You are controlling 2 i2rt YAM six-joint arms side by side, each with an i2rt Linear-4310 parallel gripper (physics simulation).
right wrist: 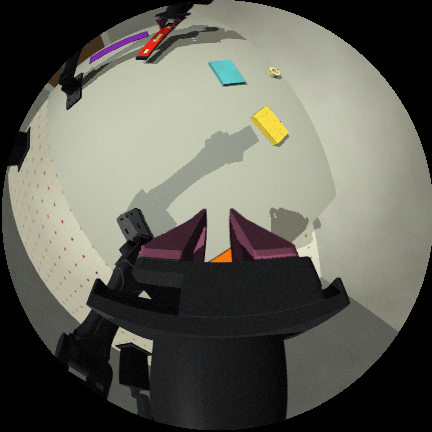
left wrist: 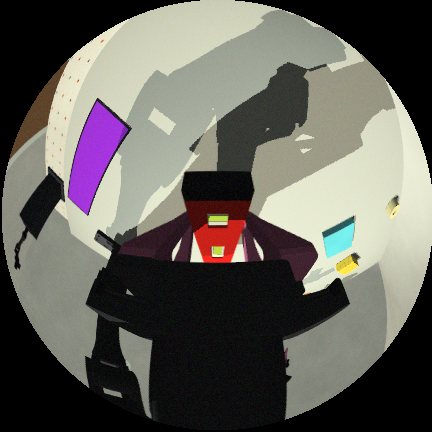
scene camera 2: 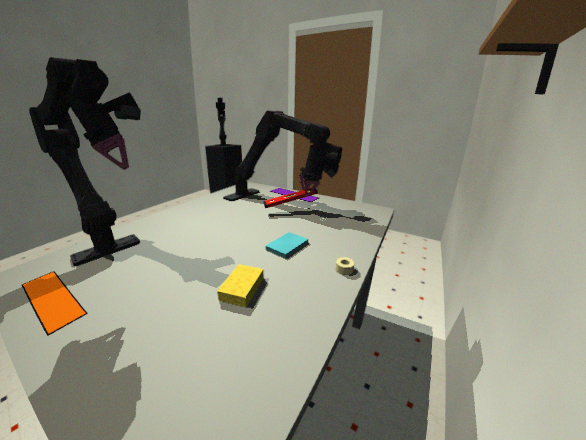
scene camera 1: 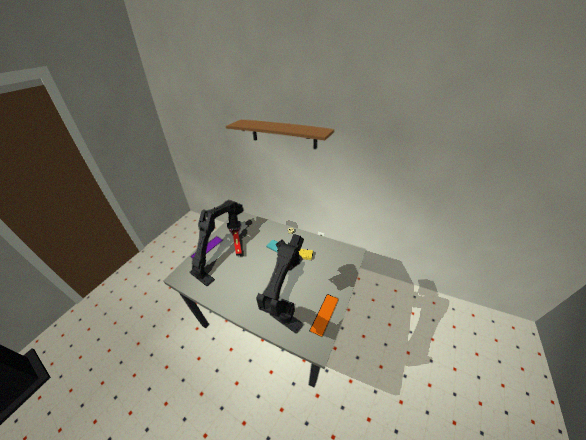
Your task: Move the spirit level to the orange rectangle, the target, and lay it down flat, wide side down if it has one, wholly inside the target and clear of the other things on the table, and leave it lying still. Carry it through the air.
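Frame: origin at the left arm's base, x ahead, y left, z up, level; millimetres.
Seen in the pictures: left gripper, fingertip midpoint: (right wrist: 166,29) (left wrist: 217,214) (scene camera 2: 305,194) (scene camera 1: 235,235); right gripper, fingertip midpoint: (right wrist: 217,214) (left wrist: 284,347) (scene camera 2: 126,168); left arm's base at its link origin: (right wrist: 74,89) (scene camera 2: 242,195) (scene camera 1: 201,276); right arm's base at its link origin: (scene camera 2: 106,250) (scene camera 1: 285,319).
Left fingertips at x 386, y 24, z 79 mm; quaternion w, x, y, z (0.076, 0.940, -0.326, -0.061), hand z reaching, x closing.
Pixels of each thing's top centre, then the offset from my left fingertips to it. "spot": a spot on its surface instead.
- orange rectangle at a spot on its surface: (scene camera 2: 56,306) (scene camera 1: 328,307) spot: 106 mm back, 856 mm right, 78 mm down
- yellow sponge at its top centre: (scene camera 2: 241,279) (right wrist: 272,123) (left wrist: 348,268) (scene camera 1: 304,252) 173 mm ahead, 516 mm right, 49 mm down
- cyan block at its top centre: (left wrist: 339,242) (scene camera 2: 287,242) (right wrist: 227,70) (scene camera 1: 275,245) 129 mm ahead, 284 mm right, 64 mm down
- tape roll at its top centre: (scene camera 2: 345,262) (left wrist: 394,211) (right wrist: 274,70) 332 mm ahead, 286 mm right, 54 mm down
The red spirit level (scene camera 1: 237,245) (scene camera 2: 287,198) (left wrist: 218,235) (right wrist: 156,41) hangs above the table, apart from its shadow. My left gripper (scene camera 2: 311,190) (right wrist: 166,29) is shut on it near one end. In the left wrist view, its black end cap and two vials show between the fingers. The orange rectangle (scene camera 1: 328,306) (scene camera 2: 56,306) lies beside the right arm's base, partly in shadow; a corner of it shows in the right wrist view (right wrist: 225,257). My right gripper (scene camera 2: 126,167) (right wrist: 217,214) is shut on nothing, a narrow gap between its tips, high above the table. The right arm hides it in scene camera 1.
A yellow sponge (scene camera 1: 307,254) (scene camera 2: 241,285) (right wrist: 270,126), a cyan block (scene camera 1: 272,245) (scene camera 2: 287,244) (right wrist: 227,73) and a tape roll (scene camera 2: 345,271) lie between the level and the orange rectangle's end of the table. A purple rectangle (scene camera 1: 214,243) (scene camera 2: 282,191) (left wrist: 97,160) lies near the left arm. A wall shelf (scene camera 1: 280,128) is beyond.
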